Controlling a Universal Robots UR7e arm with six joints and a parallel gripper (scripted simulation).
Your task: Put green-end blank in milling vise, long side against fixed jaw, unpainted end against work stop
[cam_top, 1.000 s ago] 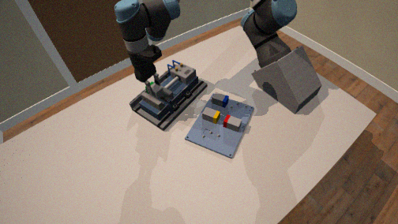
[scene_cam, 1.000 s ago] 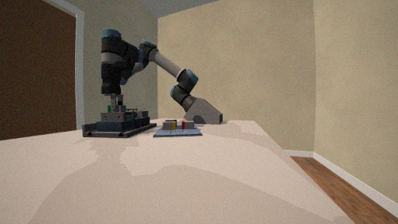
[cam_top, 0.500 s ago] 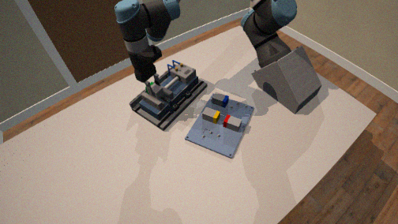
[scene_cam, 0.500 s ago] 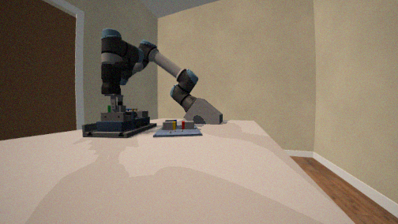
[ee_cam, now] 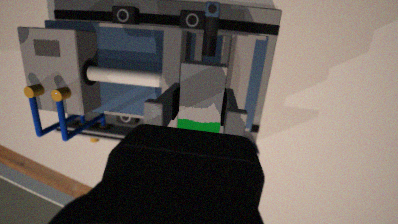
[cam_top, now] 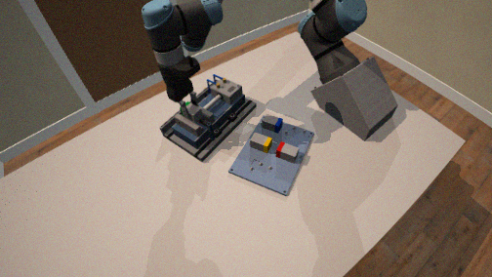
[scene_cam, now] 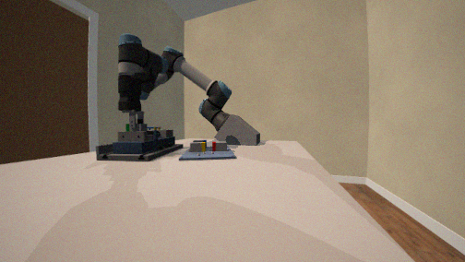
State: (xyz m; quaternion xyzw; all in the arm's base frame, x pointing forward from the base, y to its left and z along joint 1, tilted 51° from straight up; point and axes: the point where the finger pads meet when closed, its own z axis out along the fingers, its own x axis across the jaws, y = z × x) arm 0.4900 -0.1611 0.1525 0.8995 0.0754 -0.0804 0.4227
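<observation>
Now: the green-end blank 20 mm below my hand. Round my hand: fixed jaw (50 mm below, 30 mm ahead, 10 mm to the left); yellow-ended blank (200 mm to the left, 120 mm behind, 100 mm below); dark work stop rod (50 mm to the left, 40 mm below, 10 mm behind).
</observation>
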